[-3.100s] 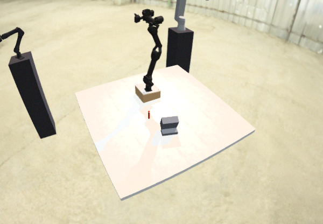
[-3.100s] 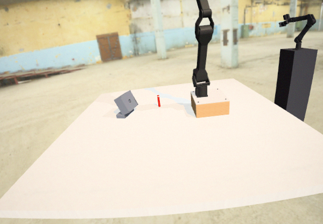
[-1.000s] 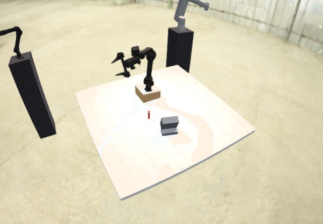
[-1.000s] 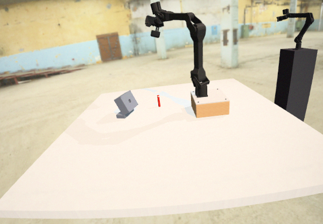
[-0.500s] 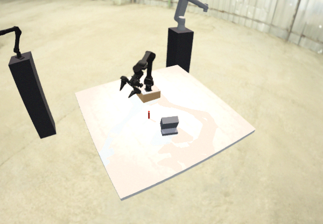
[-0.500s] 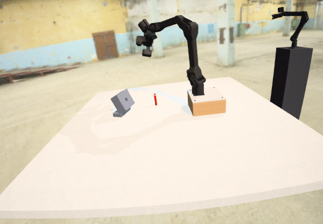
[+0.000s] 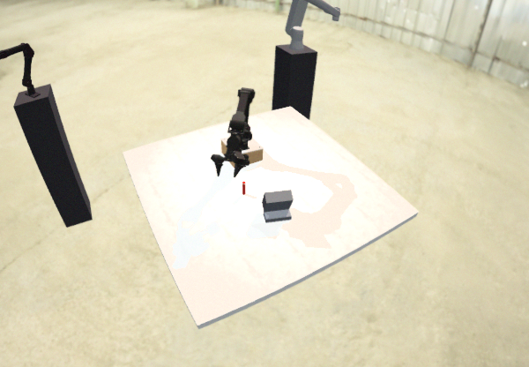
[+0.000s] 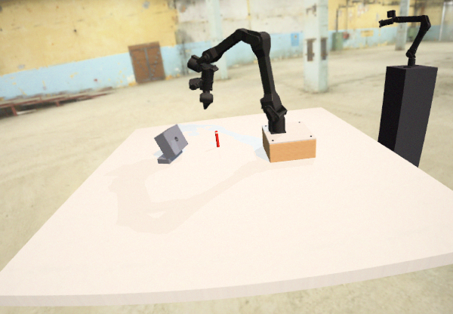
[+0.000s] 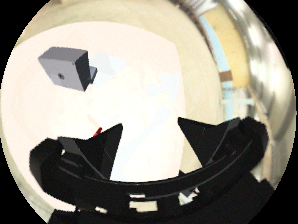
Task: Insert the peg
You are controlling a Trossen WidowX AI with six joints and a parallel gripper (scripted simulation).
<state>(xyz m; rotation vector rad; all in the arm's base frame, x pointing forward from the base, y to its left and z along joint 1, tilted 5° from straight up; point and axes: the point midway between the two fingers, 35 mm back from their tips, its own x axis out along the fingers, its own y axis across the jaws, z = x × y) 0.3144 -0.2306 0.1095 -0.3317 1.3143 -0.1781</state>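
My gripper tip is 14 cm above the thin red peg, 12 cm to the right of it and 5 cm past it. Also, from my gripper tip: grey sloped panel 20 cm to the left, 15 cm ahead, 11 cm below.
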